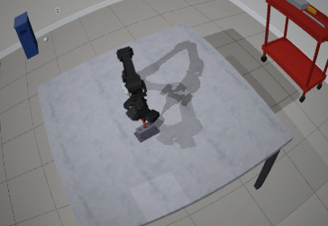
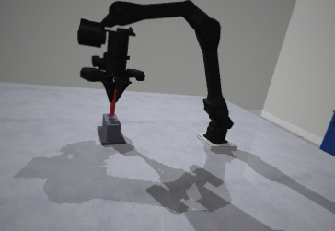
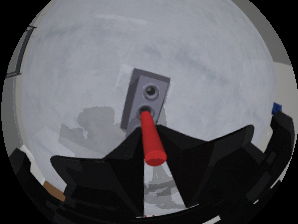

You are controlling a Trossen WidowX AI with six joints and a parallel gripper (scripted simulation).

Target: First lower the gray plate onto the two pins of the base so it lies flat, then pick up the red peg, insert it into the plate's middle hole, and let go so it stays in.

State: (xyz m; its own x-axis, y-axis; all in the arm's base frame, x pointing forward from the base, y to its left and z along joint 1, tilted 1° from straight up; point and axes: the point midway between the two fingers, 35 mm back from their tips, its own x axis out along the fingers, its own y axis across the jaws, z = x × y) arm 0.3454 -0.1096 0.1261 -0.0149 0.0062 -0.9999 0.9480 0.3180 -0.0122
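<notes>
The gray plate lies 7 cm below my gripper tip. Also, from my gripper tip: red peg right at my gripper tip.
</notes>
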